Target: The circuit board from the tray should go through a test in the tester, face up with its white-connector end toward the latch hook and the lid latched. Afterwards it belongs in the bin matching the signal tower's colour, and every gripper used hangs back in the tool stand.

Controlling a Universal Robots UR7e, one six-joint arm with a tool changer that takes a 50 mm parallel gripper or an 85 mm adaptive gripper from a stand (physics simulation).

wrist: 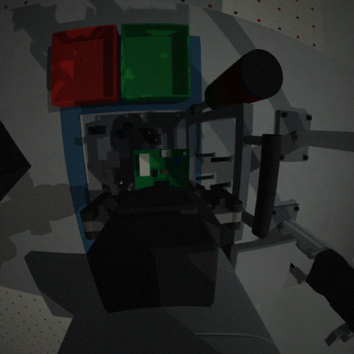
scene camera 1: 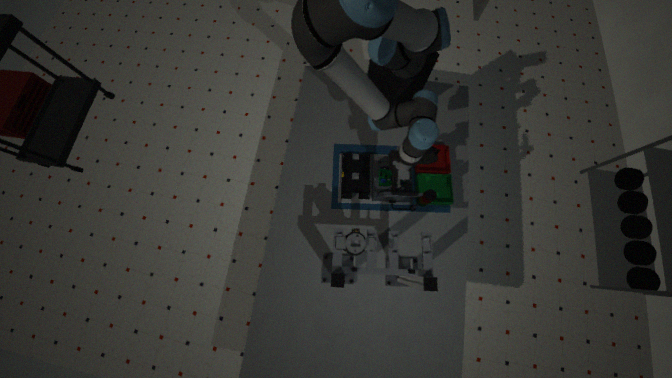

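Pixels of known places: arm's base, link origin: [scene camera 1: 408, 58].
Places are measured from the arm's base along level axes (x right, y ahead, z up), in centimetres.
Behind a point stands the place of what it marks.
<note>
My gripper [scene camera 1: 390, 178] [wrist: 161, 187] is shut on the green circuit board [scene camera 1: 384, 177] {z -17.6, x 14.6, y 42.6 cm} [wrist: 175, 172], component side up, over the tester [scene camera 1: 379, 159] {z -34.9, x 11.4, y 28.0 cm} [wrist: 107, 142]. The board's white connector [wrist: 144, 165] is at its left end in the wrist view, away from the tester's open lid [wrist: 244, 172]. The fingertips are hidden behind the gripper body, and the gap under the board cannot be judged. The latch hook cannot be made out. The signal tower [scene camera 1: 427, 197] {z -9.7, x 1.8, y 54.8 cm} [wrist: 225, 92] shows red and green segments, none clearly lit. The tray [scene camera 1: 362, 167] {z -33.6, x 20.5, y 31.5 cm} is left of the tester.
The red bin [scene camera 1: 440, 160] {z -34.9, x -18.6, y 32.4 cm} [wrist: 85, 67] and green bin [scene camera 1: 435, 187] {z -34.9, x -12.8, y 45.6 cm} [wrist: 154, 65] stand beside the tester. The lid's dark handle [wrist: 267, 185] sticks out to the right in the wrist view. A round-topped tool [scene camera 1: 356, 243] {z -0.7, x 31.2, y 68.3 cm} hangs in the tool stand's left bay, in front of the tray.
</note>
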